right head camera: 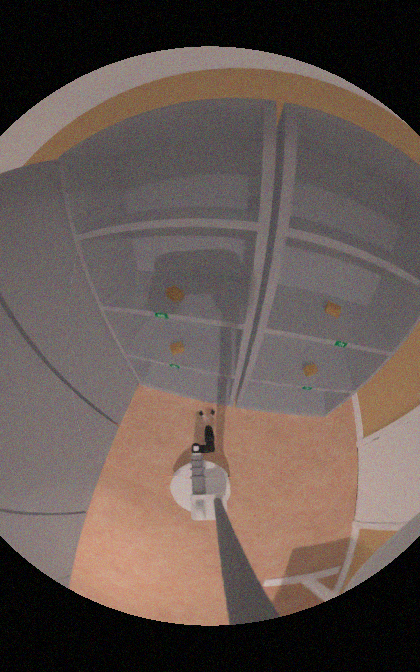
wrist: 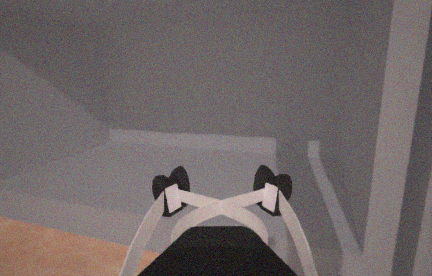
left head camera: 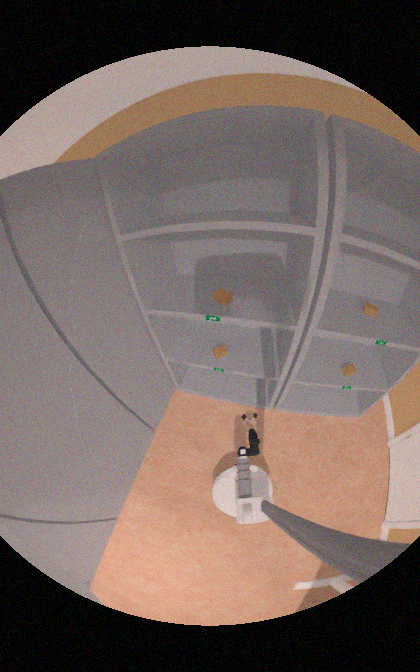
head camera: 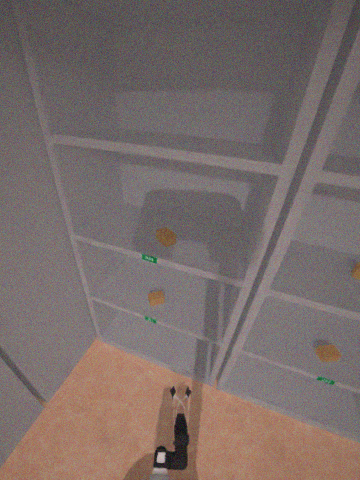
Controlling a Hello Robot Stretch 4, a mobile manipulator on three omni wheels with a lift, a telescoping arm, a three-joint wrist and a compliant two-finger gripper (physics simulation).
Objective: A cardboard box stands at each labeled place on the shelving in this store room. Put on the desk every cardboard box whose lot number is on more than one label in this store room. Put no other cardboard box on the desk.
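Places are measured from the robot's base along level axes (x right, y up, z back), in centimetres.
Pixels of known places: gripper, between the fingertips: [wrist: 221, 181] [head camera: 180, 387].
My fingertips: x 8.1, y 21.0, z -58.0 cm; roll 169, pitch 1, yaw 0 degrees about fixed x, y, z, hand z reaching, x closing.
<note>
Ahead of a thing's pixels: the offset from my fingertips to its top centre. "spot": to the spot under its first point.
My gripper [head camera: 180, 392] [left head camera: 249, 416] [right head camera: 207, 413] [wrist: 221, 181] is open and empty, low in front of the left shelf unit. In the head view a cardboard box @[dx -13.9, dy +80.2, dz -36.3 cm] [head camera: 166, 237] stands behind a green label @[spot: dx -20.2, dy +73.8, dz -23.1 cm] [head camera: 149, 258], and another cardboard box @[dx -18.6, dy +34.5, dz -35.9 cm] [head camera: 156, 298] is one shelf lower behind a green label [head camera: 150, 319]. In the right unit a cardboard box @[dx +74.9, dy +34.5, dz -6.9 cm] [head camera: 328, 353] [left head camera: 348, 370] [right head camera: 310, 370] stands low and another cardboard box [left head camera: 370, 310] [right head camera: 333, 309] above it. The label writing is too blurred to read. The desk is not identifiable in these views.
The shelving [head camera: 170, 155] [wrist: 395, 125] has grey boards and uprights. A large grey surface [left head camera: 65, 400] [right head camera: 45, 400] rises at the left. A white panel [left head camera: 407, 480] [right head camera: 390, 480] stands at the right. White bars [left head camera: 320, 583] [right head camera: 300, 580] and a shadow lie behind at the right.
</note>
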